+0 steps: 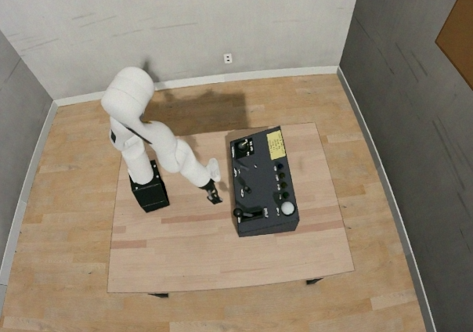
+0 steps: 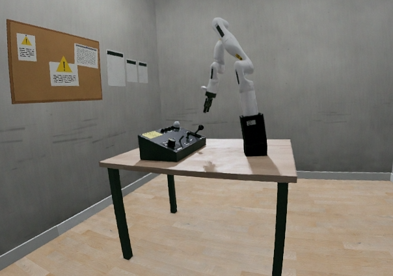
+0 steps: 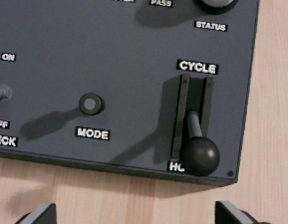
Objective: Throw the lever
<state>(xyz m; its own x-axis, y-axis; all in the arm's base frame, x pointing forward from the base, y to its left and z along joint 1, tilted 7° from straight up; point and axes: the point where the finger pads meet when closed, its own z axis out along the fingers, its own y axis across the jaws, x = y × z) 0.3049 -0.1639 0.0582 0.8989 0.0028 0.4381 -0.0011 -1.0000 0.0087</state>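
The lever lies 150 mm below my hand, 90 mm ahead of it and 70 mm to the right of it. Round my hand: mode control 160 mm below, 130 mm ahead, 50 mm to the left; check toggle 170 mm to the left, 160 mm below, 140 mm ahead.
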